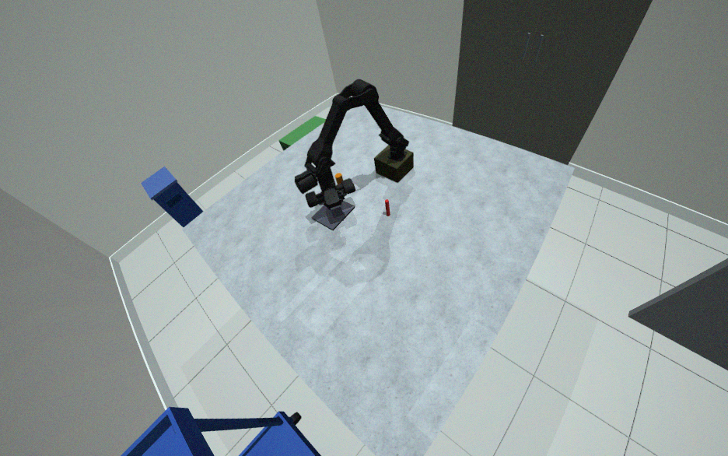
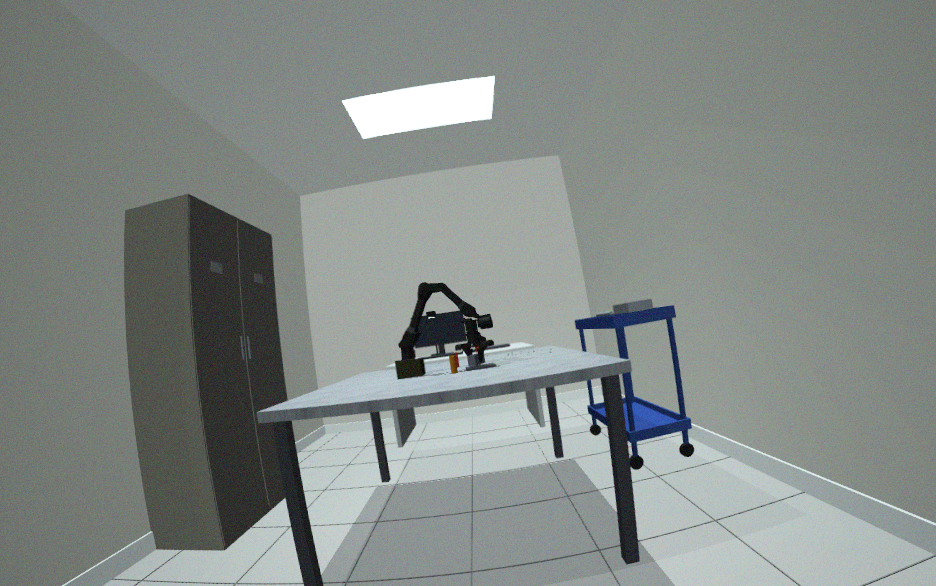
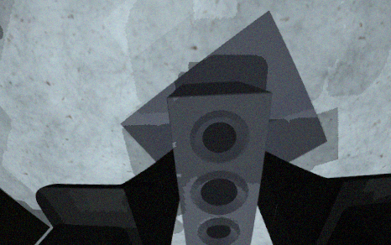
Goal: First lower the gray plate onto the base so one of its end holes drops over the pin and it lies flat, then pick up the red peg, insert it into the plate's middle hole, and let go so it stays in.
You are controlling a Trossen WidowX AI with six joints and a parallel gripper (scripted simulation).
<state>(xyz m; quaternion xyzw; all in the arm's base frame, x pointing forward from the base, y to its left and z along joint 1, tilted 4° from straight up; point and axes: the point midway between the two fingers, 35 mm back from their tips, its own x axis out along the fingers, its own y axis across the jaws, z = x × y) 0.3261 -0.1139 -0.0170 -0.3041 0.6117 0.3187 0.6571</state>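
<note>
The gray plate lies 3 cm above my gripper tip. From my gripper tip the other things lie so: orange cylinder: 12 cm behind, 5 cm to the right, 2 cm above; then red peg: 7 cm behind, 20 cm to the left, 2 cm above; then flat square base: 1 cm ahead, 1 cm to the left, 2 cm below.
</note>
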